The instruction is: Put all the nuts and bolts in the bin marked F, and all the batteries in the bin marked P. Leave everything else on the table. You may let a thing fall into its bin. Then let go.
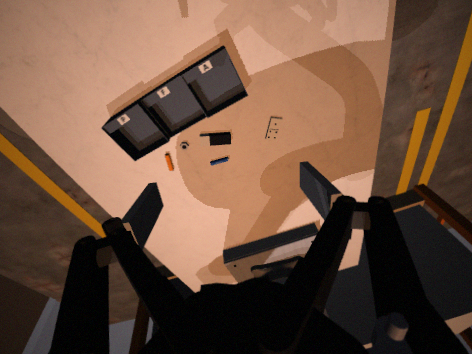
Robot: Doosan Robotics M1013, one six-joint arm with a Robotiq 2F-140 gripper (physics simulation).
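Note:
My gripper is open and high above the table, with nothing between its fingers. An orange cylinder, which looks like a battery, lies below the bin marked P. A blue cylinder, also battery-like, lies to its right. A small dark ring-like piece, perhaps a nut, lies just below the bin marked F. A black block with a thin stub on its left lies above the blue cylinder; its kind is unclear. The bins that show look empty, though shadows darken their corners.
The bin marked A adjoins bin F on the right. A pale flat plate with small dark dots lies right of the black block. A dark-edged box-like thing is at the lower middle, partly behind the gripper. The table's right edge borders a floor with yellow stripes.

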